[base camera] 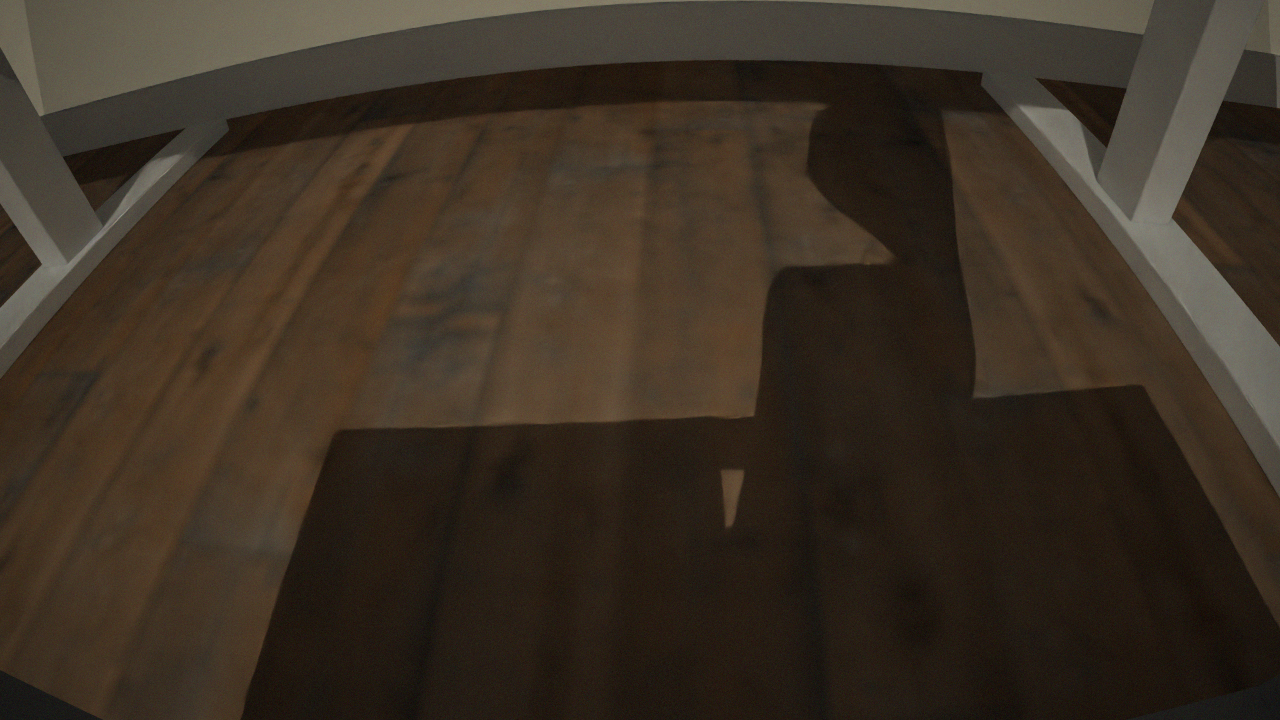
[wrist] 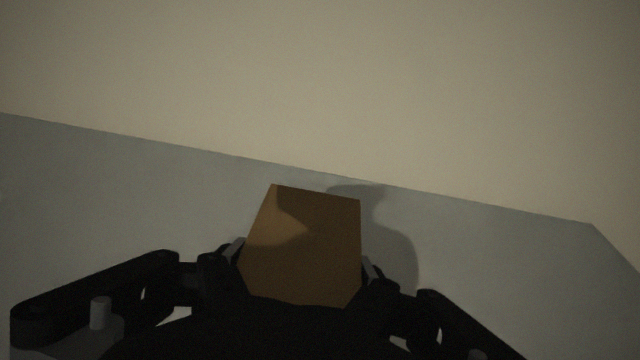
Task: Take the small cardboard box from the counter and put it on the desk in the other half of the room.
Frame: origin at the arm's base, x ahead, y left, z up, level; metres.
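Seen in the pictures: gripper, between the fingertips: [wrist: 300, 262].
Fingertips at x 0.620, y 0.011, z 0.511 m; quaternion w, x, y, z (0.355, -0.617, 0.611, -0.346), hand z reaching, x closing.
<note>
Offsets run from my fingertips to a thing's top centre. "pt": to the spot under its first point. Level surfaces: height alone.
The small cardboard box @[dx -0.003, dy -0.001, dz +0.022 m] [wrist: 310, 245] is brown and sits between the two fingers in the wrist view. My gripper [wrist: 300, 262] is shut on it, one finger pad at each side. Behind the box is the pale grey desk top @[dz -0.187 m] [wrist: 150, 200], with the shadow of the box and gripper falling on it. Whether the box touches the desk top cannot be told from this view. The box's lower part is hidden behind the gripper's body. In the base camera view, white desk legs @[pt dx -0.019, dy -0.480, dz -0.772 m] [base camera: 1163, 116] stand at the left and right.
A beige wall [wrist: 320, 90] rises behind the desk's far edge, and the desk's corner shows at the right. In the base camera view, white foot bars [base camera: 1172, 268] run along both sides of the wooden floor @[dz -0.907 m] [base camera: 554, 313], with a grey baseboard [base camera: 626, 35] at the back.
</note>
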